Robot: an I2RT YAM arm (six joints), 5 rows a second.
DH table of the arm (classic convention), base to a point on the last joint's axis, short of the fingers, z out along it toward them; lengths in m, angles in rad. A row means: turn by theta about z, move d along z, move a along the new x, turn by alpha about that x. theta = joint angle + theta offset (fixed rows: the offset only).
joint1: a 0.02  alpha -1.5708  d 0.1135  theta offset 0
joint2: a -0.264  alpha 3.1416  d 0  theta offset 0
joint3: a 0.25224  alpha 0  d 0  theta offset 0.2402
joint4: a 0.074  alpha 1.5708  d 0  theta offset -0.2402
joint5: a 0  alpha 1.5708  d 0  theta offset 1.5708
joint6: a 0  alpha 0  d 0.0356  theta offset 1.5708
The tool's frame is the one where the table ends.
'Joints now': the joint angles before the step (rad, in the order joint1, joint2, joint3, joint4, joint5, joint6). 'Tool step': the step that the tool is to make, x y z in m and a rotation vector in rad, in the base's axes. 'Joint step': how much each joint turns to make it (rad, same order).
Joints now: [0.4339 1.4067 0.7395 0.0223 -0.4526 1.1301]
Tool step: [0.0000 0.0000 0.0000 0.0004 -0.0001 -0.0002]
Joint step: [0.0000 0.0000 -0.0002 0.0006 0.0000 0.0004]
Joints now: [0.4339 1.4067 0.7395 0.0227 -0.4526 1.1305]
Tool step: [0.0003 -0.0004 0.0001 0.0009 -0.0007 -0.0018]
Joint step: [-0.0017 0.0000 0.0000 0.0013 -0.0002 0.0005]
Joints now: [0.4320 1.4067 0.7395 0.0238 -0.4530 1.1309]
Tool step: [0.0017 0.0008 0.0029 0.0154 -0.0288 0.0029]
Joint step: [-0.0004 -0.0006 -0.0001 0.0320 -0.0038 -0.0004]
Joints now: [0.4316 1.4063 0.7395 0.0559 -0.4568 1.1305]
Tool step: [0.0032 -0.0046 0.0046 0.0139 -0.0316 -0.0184]
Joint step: [-0.0188 -0.0083 0.0002 0.0258 -0.0002 -0.0005]
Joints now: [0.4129 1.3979 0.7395 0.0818 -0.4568 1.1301]
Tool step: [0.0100 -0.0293 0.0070 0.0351 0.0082 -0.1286]
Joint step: [-0.1058 -0.0256 0.0002 -0.0002 0.0002 0.0472]
